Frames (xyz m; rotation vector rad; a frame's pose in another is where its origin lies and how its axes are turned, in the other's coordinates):
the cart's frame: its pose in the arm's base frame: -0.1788 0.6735 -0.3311 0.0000 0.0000 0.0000
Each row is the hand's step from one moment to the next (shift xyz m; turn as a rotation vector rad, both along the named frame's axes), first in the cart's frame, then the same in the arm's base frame.
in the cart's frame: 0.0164 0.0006 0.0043 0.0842 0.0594 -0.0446
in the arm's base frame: 0.0164 0.0006 0.0043 0.0842 0.0594 -0.0446
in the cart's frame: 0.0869 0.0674 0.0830 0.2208 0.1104 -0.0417
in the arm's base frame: 0.0869 0.0674 0.0830 0.2208 0.1104 -0.0417
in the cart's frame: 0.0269 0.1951 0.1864 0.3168 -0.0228 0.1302
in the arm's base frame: 0.0269 0.1951 0.1864 0.3168 -0.0228 0.1302
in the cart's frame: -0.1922 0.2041 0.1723 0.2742 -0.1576 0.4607
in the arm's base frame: -0.1922 0.2041 0.1723 0.2742 -0.1576 0.4607
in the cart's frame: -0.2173 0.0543 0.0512 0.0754 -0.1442 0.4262
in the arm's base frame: -0.2173 0.0543 0.0512 0.0754 -0.1442 0.4262
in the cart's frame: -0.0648 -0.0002 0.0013 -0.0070 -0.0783 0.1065
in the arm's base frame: -0.0648 -0.0002 0.0013 -0.0070 -0.0783 0.1065
